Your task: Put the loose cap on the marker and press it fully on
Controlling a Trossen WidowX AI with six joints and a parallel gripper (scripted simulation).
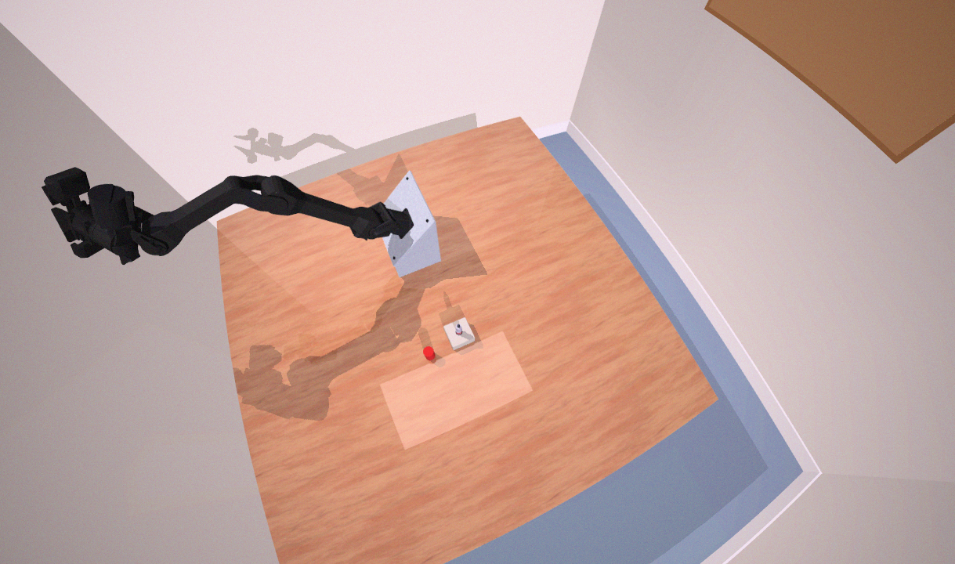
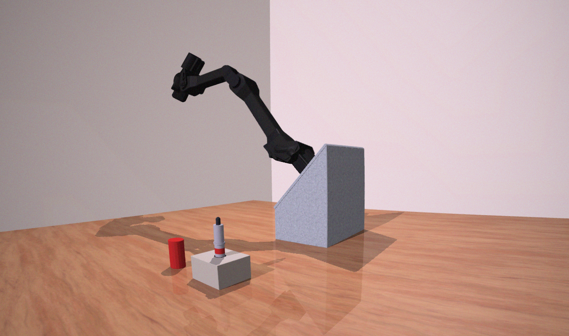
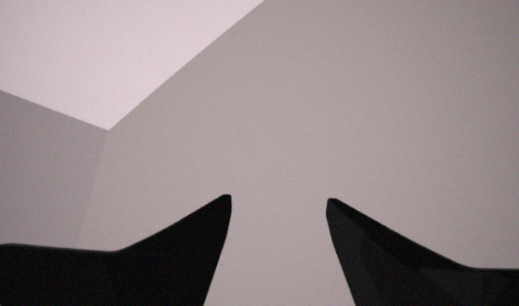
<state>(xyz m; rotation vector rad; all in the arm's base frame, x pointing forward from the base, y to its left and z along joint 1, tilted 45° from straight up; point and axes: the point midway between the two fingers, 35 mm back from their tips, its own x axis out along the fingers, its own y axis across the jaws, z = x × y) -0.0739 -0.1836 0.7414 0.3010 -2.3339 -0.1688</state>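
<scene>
The marker cap is 610 mm to the left of my gripper tip, 530 mm below it and 440 mm ahead of it. The rest, counted from my gripper tip: holder block: 710 mm to the left, 540 mm below, 420 mm ahead.
</scene>
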